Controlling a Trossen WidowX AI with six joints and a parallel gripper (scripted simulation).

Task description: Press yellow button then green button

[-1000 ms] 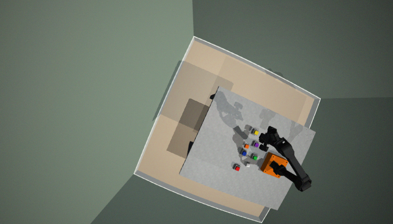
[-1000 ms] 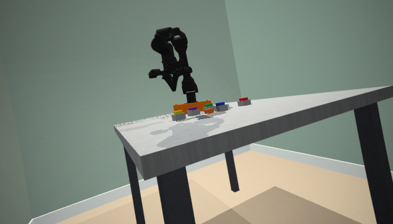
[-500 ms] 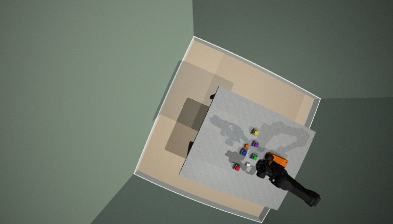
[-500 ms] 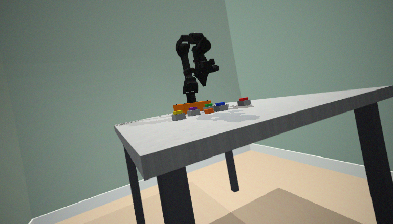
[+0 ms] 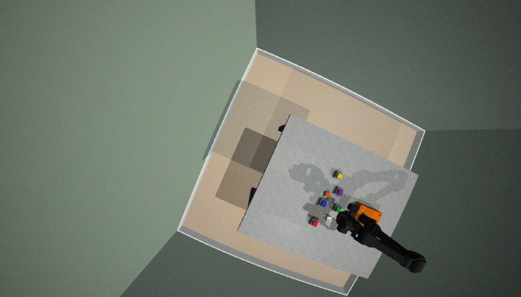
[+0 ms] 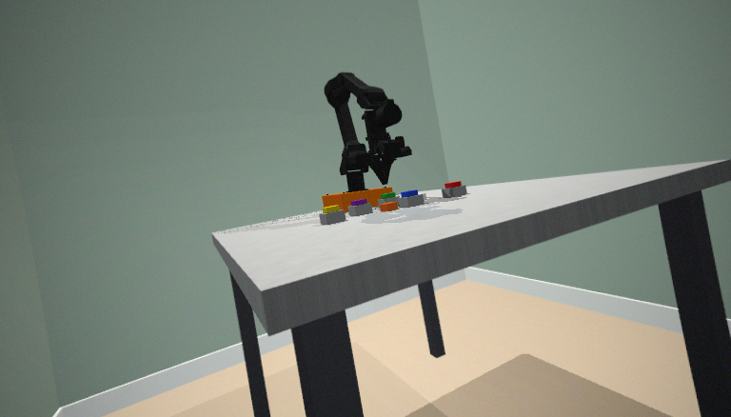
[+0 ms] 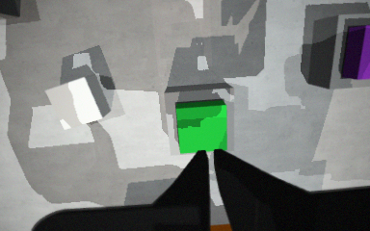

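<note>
My gripper tip is now 30 mm above the green button. Round my gripper tip: blue button (120 mm ahead, 20 mm to the left, 30 mm below); small white block (100 mm to the left, 60 mm below); purple button (70 mm ahead, 100 mm to the right, 30 mm below).
</note>
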